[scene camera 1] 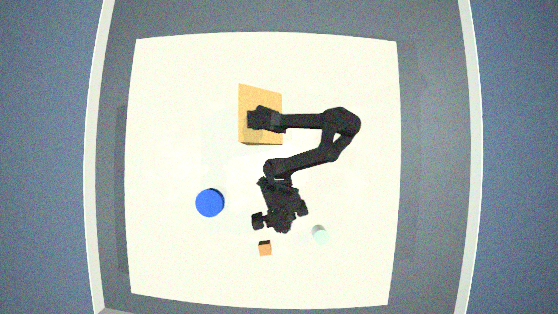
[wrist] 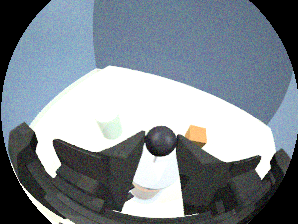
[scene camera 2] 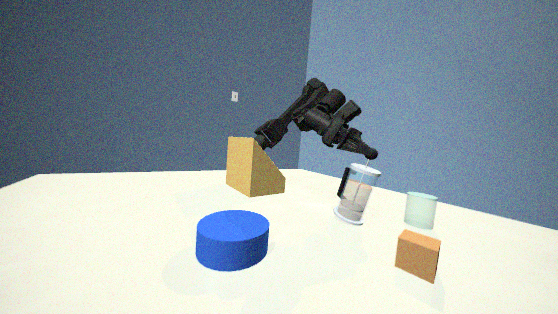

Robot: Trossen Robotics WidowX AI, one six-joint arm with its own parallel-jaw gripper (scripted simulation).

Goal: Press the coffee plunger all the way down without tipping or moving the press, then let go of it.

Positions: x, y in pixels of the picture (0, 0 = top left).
Labels:
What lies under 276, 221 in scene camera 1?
The gripper.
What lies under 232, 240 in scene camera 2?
A blue cylinder.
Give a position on an orange cube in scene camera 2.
At 417, 254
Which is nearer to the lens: the coffee press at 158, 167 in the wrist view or the pale green cup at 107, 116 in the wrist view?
The coffee press.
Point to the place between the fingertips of the gripper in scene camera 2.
At 373, 154

